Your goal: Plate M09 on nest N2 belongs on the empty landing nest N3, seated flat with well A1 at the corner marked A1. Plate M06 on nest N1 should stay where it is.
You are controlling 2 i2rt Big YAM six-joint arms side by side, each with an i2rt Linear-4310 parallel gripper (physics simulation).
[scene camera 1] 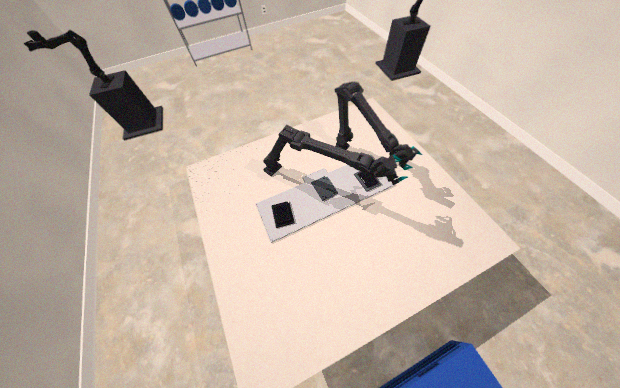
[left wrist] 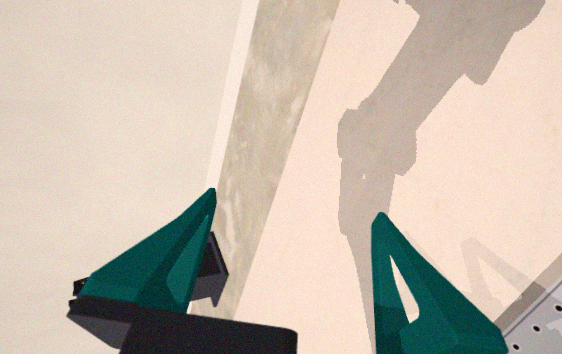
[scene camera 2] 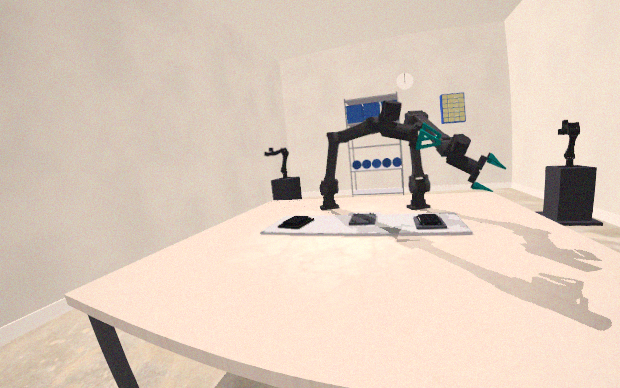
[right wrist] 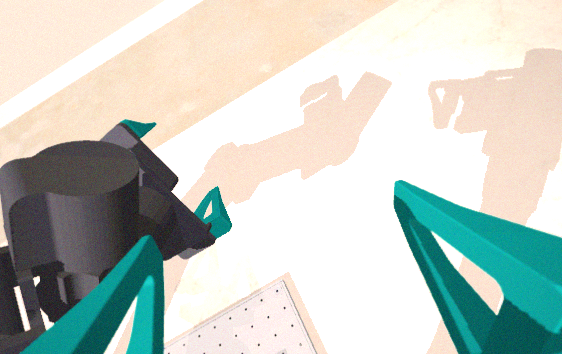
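A black plate [scene camera 1: 283, 214] [scene camera 2: 296, 222] lies on a nest at the picture-left end of the white board. Another black plate [scene camera 1: 369, 181] [scene camera 2: 429, 220] sits on a nest at the right end, partly hidden by an arm in scene camera 1. The bare grey nest [scene camera 1: 325, 188] [scene camera 2: 362, 219] between them is empty. Labels and A1 marks are too small to read. My left gripper [scene camera 2: 494, 174] [left wrist: 296, 206] [right wrist: 184, 158] is open and empty, high above the table, right of the board. My right gripper [right wrist: 276, 219] is open and empty, high near the board's right end, close to the left gripper.
The white board [scene camera 1: 305, 207] [scene camera 2: 330, 224] [right wrist: 250, 325] lies on the pale table [scene camera 1: 300, 290] [scene camera 2: 250, 300]. Both arms reach over or beside its right end, and their wrists are close together. Arm shadows cross the board and table. A rack and two pedestals with arms stand beyond the table.
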